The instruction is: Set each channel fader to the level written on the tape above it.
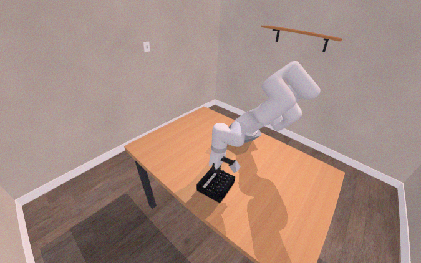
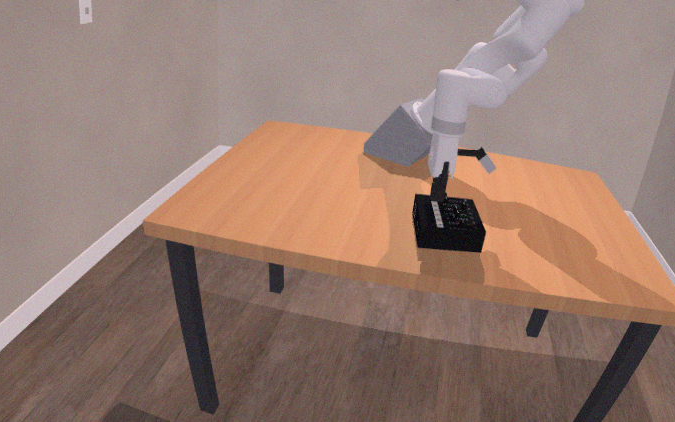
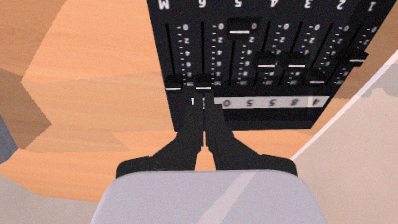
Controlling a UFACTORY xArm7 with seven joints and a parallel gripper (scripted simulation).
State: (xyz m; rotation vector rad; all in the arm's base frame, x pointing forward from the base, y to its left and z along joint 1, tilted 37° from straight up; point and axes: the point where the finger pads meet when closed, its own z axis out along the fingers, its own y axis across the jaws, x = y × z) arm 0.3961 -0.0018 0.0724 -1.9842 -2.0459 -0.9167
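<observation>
Now: hand 30 mm past the master fader cap, 20 mm to the right of it and 10 mm above it. Round my hand: fader 5 cap (60 mm to the left, 10 mm below, 10 mm ahead); channel 6 fader cap (20 mm to the left, 10 mm below); fader 4 cap (40 mm to the left, 40 mm ahead, 10 mm below).
</observation>
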